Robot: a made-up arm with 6 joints.
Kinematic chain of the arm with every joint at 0, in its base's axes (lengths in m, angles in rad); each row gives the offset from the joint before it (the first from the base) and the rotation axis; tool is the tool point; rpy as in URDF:
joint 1: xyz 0 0 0.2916 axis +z
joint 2: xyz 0 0 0 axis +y
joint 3: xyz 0.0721 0 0.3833 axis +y
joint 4: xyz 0.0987 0 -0.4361 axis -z
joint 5: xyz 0 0 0 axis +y
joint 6: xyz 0.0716 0 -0.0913 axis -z
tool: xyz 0 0 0 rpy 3.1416 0 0
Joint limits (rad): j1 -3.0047..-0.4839 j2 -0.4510..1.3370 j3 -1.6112..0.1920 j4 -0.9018..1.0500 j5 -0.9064..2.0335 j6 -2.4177..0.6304
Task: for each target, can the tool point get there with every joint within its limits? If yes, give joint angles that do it. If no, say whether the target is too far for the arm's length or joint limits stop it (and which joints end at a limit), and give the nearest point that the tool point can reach.
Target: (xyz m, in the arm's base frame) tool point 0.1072 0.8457 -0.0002
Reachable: no: joint limits stop it (at a limit: joint 2, joint 3) | nearest point 0.0195 0.1536 0.1665 | short by 0.717 m
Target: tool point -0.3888 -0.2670 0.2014
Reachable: yes | joints -2.4196 0.3583 -0.8788 -0.6243 1.6508 -1.8118
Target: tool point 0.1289 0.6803 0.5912
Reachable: no: joint limits stop it (at a limit: joint 2, joint 3) | nearest point 0.0262 0.1385 0.2540 | short by 0.646 m
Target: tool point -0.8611 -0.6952 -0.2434
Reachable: no: too far | nearest point -0.5783 -0.4669 -0.0677 | short by 0.404 m
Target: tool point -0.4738 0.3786 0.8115
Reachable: no: joint limits stop it (at a limit: joint 1, joint 4) | nearest point -0.4275 0.0427 0.8115 | short by 0.339 m
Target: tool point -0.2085 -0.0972 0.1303
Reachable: yes | joints -2.6898 0.0245 -0.0887 0.2400 0.5341 -1.1527
